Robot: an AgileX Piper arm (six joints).
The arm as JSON. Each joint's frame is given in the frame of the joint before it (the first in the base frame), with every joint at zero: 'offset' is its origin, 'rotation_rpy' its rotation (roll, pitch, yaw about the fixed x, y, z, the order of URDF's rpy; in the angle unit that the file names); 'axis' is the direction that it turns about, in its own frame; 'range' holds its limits. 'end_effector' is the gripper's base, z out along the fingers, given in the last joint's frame.
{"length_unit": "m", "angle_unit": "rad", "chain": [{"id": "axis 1", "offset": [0.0, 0.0, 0.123], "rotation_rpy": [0.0, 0.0, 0.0], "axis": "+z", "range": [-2.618, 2.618]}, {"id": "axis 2", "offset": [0.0, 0.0, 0.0], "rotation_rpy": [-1.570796, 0.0, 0.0], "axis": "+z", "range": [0.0, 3.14]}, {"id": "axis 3", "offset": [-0.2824, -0.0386, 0.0], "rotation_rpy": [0.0, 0.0, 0.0], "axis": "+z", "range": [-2.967, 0.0]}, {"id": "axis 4", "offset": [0.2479, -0.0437, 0.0], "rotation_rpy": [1.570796, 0.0, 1.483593], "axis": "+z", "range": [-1.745, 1.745]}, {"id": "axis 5", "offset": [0.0, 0.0, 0.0], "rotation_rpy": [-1.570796, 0.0, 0.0], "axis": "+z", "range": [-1.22, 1.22]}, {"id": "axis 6", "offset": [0.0, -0.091, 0.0], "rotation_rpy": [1.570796, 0.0, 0.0], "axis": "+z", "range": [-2.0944, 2.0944]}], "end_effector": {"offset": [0.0, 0.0, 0.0], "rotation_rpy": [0.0, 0.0, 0.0]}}
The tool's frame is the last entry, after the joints.
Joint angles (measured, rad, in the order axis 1, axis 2, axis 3, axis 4, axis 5, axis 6), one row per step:
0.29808, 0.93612, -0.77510, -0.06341, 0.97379, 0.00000
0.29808, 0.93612, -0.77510, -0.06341, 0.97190, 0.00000
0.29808, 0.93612, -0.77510, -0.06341, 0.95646, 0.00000
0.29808, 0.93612, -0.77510, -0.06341, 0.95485, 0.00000
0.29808, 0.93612, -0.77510, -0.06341, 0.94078, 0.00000
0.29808, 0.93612, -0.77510, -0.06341, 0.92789, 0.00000
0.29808, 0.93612, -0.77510, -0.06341, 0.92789, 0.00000
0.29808, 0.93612, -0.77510, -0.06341, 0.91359, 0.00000
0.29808, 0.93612, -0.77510, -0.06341, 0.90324, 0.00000
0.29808, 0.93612, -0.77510, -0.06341, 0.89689, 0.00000
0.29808, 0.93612, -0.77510, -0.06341, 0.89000, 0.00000
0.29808, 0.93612, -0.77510, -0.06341, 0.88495, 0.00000
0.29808, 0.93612, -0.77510, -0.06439, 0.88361, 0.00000
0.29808, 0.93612, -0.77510, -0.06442, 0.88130, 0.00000
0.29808, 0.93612, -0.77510, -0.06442, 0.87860, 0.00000
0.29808, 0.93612, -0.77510, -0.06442, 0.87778, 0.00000
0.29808, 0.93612, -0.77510, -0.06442, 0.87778, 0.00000
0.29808, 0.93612, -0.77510, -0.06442, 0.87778, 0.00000
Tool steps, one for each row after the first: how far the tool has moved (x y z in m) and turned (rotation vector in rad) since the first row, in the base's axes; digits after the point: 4 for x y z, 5 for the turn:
0.0001, 0.0000, 0.0001, 0.00056, -0.00180, 0.00012
0.0013, 0.0005, 0.0008, 0.00516, -0.01651, 0.00110
0.0014, 0.0005, 0.0009, 0.00564, -0.01804, 0.00120
0.0024, 0.0009, 0.0015, 0.00982, -0.03145, 0.00209
0.0034, 0.0012, 0.0022, 0.01366, -0.04372, 0.00290
0.0034, 0.0012, 0.0022, 0.01366, -0.04372, 0.00290
0.0044, 0.0016, 0.0029, 0.01791, -0.05735, 0.00380
0.0051, 0.0018, 0.0034, 0.02099, -0.06721, 0.00446
0.0056, 0.0020, 0.0037, 0.02288, -0.07326, 0.00486
0.0061, 0.0022, 0.0041, 0.02493, -0.07982, 0.00530
0.0064, 0.0023, 0.0043, 0.02644, -0.08463, 0.00561
0.0065, 0.0023, 0.0044, 0.02590, -0.08619, 0.00582
0.0067, 0.0023, 0.0045, 0.02656, -0.08840, 0.00597
0.0069, 0.0024, 0.0047, 0.02737, -0.09097, 0.00614
0.0069, 0.0024, 0.0047, 0.02761, -0.09175, 0.00619
0.0069, 0.0024, 0.0047, 0.02761, -0.09175, 0.00619
0.0069, 0.0024, 0.0047, 0.02761, -0.09175, 0.00619

